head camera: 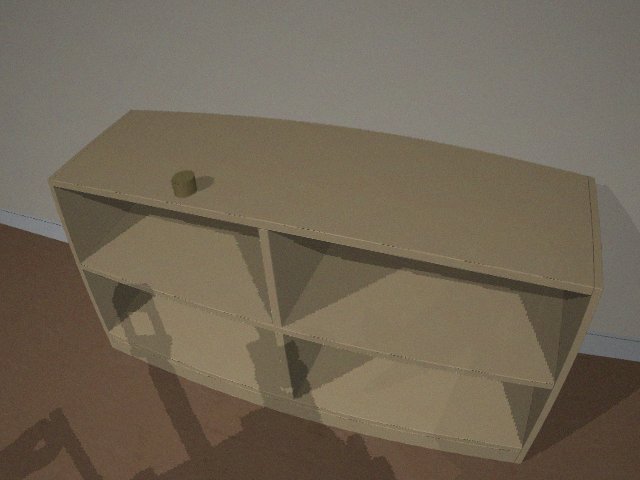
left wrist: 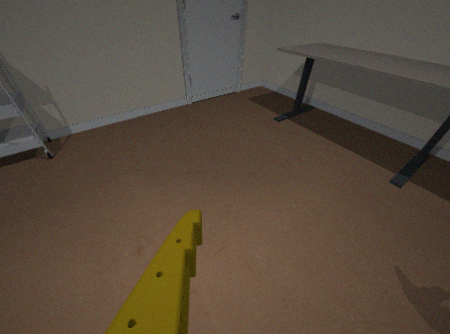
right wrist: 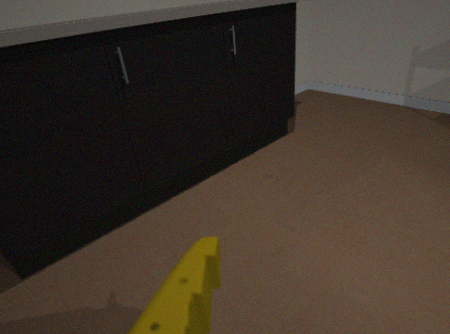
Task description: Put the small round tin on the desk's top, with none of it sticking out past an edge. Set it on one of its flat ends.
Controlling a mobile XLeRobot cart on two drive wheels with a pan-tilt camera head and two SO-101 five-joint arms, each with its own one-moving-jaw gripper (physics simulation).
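Note:
The small round tin, dull olive-brown, stands upright on a flat end on top of the tan shelf unit, left of its middle and near the front edge. The desk, with a pale top and dark legs, stands along the wall at the right of the left wrist view; the far end of its top shows. My left gripper is fully open and empty, over the floor, far from desk and tin. My right gripper is fully open and empty, facing the floor beside a dark cabinet. Neither gripper shows in the head view.
The shelf unit has open compartments and stands near the wall. The dark cabinet with two visible handles fills the left of the right wrist view. A white trolley stands at the left edge of the left wrist view, and a door is behind.

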